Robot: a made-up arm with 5 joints.
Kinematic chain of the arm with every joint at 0, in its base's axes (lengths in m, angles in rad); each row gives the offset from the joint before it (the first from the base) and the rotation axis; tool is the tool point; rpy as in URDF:
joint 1: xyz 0 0 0.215 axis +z
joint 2: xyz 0 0 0 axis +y
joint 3: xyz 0.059 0 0.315 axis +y
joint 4: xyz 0.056 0 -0.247 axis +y
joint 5: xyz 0.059 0 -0.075 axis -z
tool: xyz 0 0 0 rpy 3.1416 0 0
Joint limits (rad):
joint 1: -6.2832..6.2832
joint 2: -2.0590..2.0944
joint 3: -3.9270..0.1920
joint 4: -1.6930..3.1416
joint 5: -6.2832..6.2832
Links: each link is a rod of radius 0.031 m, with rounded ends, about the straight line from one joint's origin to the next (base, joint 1, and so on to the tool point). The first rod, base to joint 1, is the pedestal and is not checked.
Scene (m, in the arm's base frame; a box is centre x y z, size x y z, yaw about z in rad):
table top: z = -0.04
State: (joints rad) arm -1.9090 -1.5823 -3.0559 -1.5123 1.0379
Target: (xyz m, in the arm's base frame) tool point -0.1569 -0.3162 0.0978
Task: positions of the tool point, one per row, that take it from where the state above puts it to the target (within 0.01 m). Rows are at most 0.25 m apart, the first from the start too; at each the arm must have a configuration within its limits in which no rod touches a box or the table.
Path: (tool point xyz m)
1: 0.1828 0.4979 0.3559
2: 0.1612 0.4214 0.5572
3: 0.1068 0.2682 0.7100
4: 0.0283 0.0684 0.7786
5: -0.0582 -0.1353 0.7471
6: -0.1331 -0.2983 0.6247
7: -0.1791 -0.3871 0.4441
8: -0.1866 -0.3892 0.2524
9: -0.1569 -0.3162 0.0978

